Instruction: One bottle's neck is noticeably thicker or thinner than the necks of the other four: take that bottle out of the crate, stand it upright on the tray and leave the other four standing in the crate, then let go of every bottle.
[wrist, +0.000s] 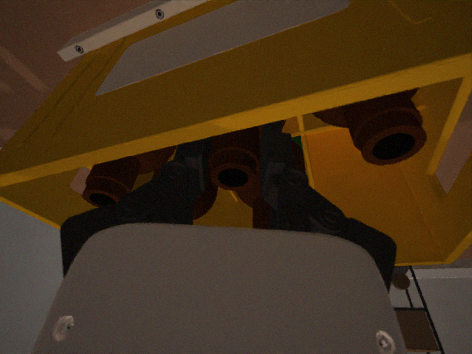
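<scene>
The yellow crate (240, 95) fills the upper view, its near wall slanting across. My gripper (236, 126) reaches over the crate and is shut on the neck of a brown bottle (234, 162), one finger on each side. The held bottle's dark mouth faces the camera; its body is hidden behind the crate wall. Another brown bottle (111, 177) stands at the left of the crate, and one with a wide-looking neck (385, 122) stands at the right, larger in view. Parts of further brown bottles show behind the fingers. The tray cannot be made out.
Thin yellow dividers (306, 160) split the crate inside. A pale strip with screws (120, 31) lies along the crate's upper left side, beside a light grey panel (215, 47). A dark thin-framed rack (421, 295) shows at the lower right.
</scene>
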